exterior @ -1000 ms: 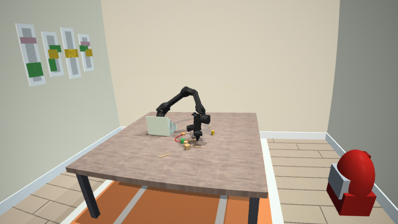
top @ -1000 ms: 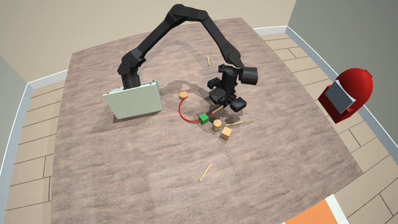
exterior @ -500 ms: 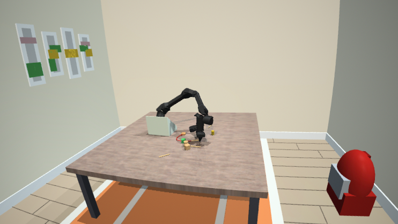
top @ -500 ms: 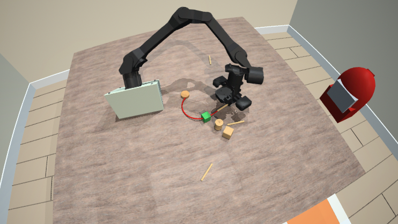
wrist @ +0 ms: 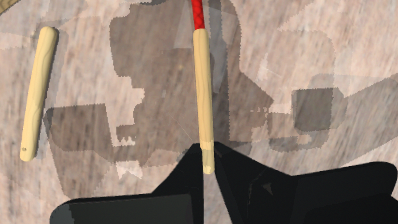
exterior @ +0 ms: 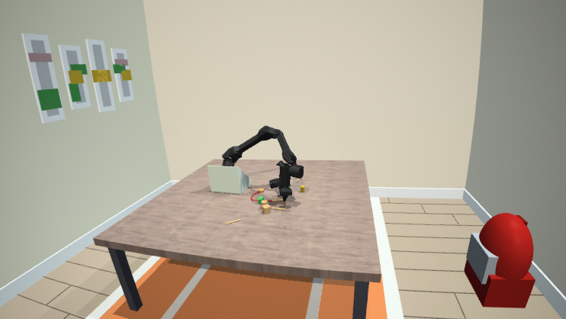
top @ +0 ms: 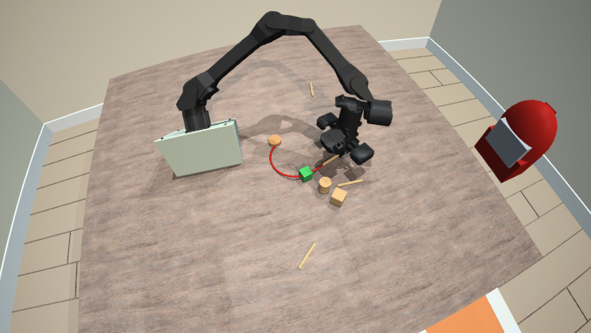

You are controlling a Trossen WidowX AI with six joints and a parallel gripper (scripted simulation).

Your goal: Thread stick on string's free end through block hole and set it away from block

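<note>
Right now my gripper tip is 4 cm past the thin wooden stick, 1 cm to the left of it and 1 cm below it. Round my gripper tip: wooden cylinder 9 cm to the right, 8 cm behind, 2 cm above; loose stick 10 cm to the right, 1 cm ahead; green block 12 cm behind, 4 cm to the right, 1 cm above.
</note>
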